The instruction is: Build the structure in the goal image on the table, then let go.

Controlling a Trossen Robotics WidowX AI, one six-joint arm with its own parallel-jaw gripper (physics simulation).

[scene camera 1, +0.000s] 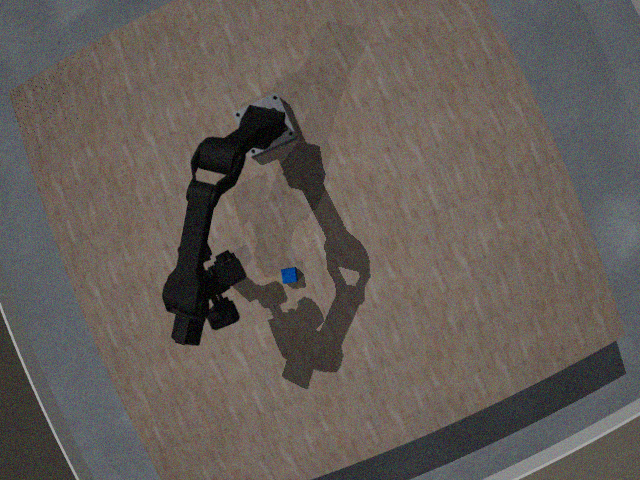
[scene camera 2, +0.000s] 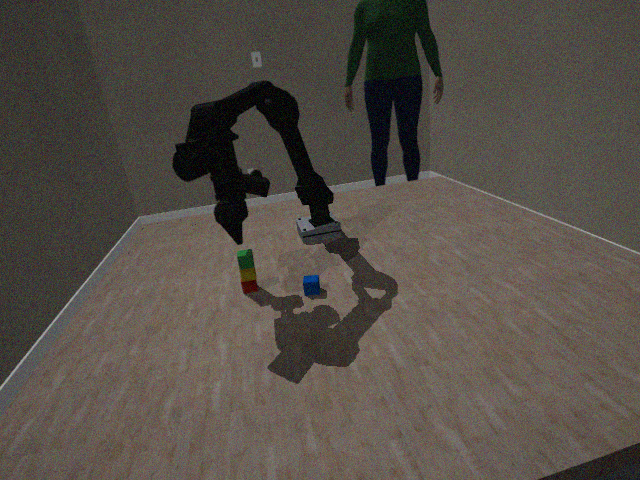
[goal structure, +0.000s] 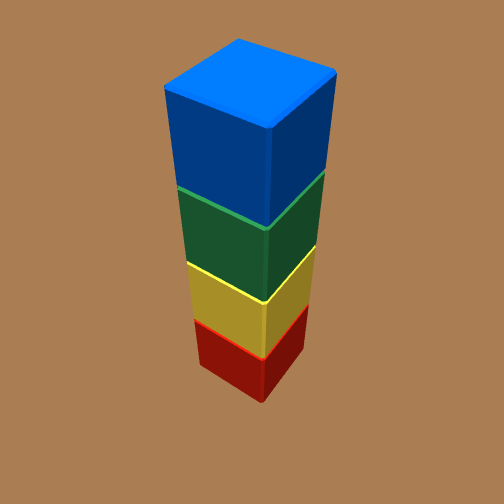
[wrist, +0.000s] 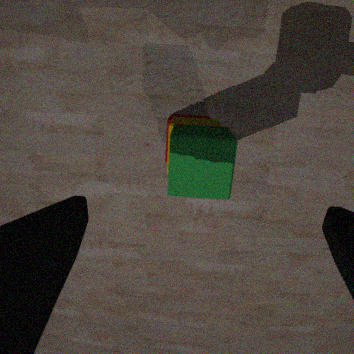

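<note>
A green cube (scene camera 2: 245, 259) (wrist: 201, 175) sits on top of a yellow cube (scene camera 2: 248, 274) (wrist: 192, 121), which sits on a red cube (scene camera 2: 249, 286) (wrist: 168, 145). They form an upright tower of three. The tower is hidden under the arm in scene camera 1. A blue cube (scene camera 1: 289, 275) (scene camera 2: 311, 285) stands apart on the table, to the right of the tower in scene camera 2. My gripper (scene camera 2: 239, 242) (wrist: 208, 213) is open and empty, pointing down. It is a little above the green cube, with the fingertips wide apart in the wrist view.
The arm's grey base plate (scene camera 1: 242, 121) (scene camera 2: 306, 235) stands on the wooden table top (scene camera 1: 439, 232) (scene camera 2: 413, 387), behind the cubes in scene camera 2. The arm's dark shadow falls over the table around the blue cube. A person (scene camera 2: 395, 46) stands beyond the table near the walls.
</note>
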